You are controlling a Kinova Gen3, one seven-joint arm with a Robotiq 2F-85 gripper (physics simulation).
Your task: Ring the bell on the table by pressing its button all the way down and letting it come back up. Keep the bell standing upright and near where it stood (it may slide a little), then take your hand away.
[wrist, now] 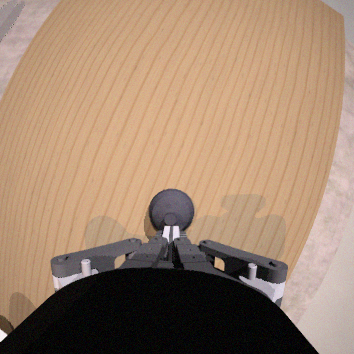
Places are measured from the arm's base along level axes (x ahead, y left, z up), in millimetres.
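Pixels of known places: gripper, fingertip midpoint: (171,235).
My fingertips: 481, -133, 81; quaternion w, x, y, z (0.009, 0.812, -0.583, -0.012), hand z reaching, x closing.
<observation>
Ahead of a thing's pixels: the offset from my fingertips to its top centre, as dx, dy, dz. Level surfaces: height alone.
The bell @(-7, +2, -85) (171,206) is a dark grey dome on the wooden table, upright, in the lower middle of the wrist view. Its small round button @(-7, +2, -85) (170,218) shows at the dome's centre-bottom, just beyond the fingertips. My gripper (171,235) is shut with nothing between its fingers. The light fingertips overlap the near edge of the dome in the view, and the button's top shows uncovered. The fingers look to be above the bell; the exact height is hard to tell. The near lower edge of the bell is hidden behind the fingers.
The wooden table @(dz -151) (175,110) has a curved-looking edge at the left and right, with pale floor beyond. Shadows of the gripper fall on both sides of the bell. A dark brown and white object (6,325) shows partly at the lower left corner.
</observation>
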